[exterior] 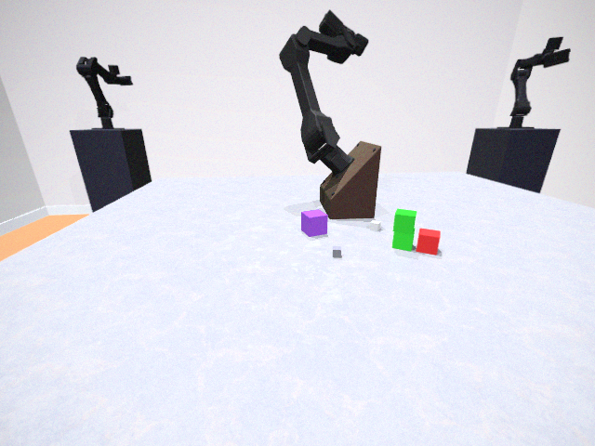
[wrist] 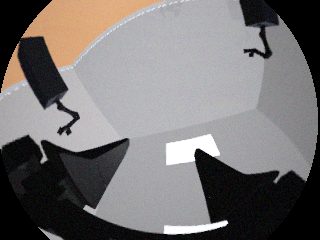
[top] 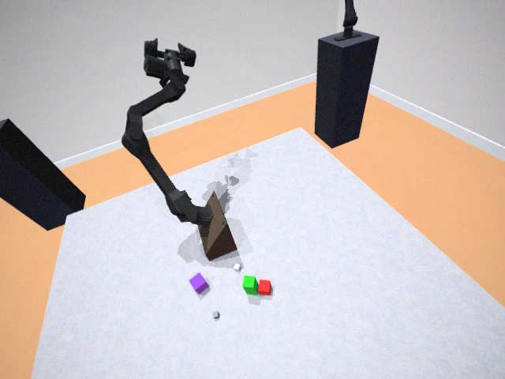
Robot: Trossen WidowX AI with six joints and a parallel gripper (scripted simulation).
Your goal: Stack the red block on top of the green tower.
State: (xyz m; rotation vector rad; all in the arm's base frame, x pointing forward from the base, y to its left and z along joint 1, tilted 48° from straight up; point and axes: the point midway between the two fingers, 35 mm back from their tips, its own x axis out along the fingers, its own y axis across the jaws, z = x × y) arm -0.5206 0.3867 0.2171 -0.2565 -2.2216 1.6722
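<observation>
The red block is 840 mm ahead of my gripper tip, 10 mm to the right of it and 530 mm below it. The rest, counted from my gripper tip: small grey cube 850 mm ahead, 180 mm to the right, 540 mm below; then purple cube 740 mm ahead, 200 mm to the right, 530 mm below; then small white cube 740 mm ahead, 70 mm to the right, 540 mm below.
</observation>
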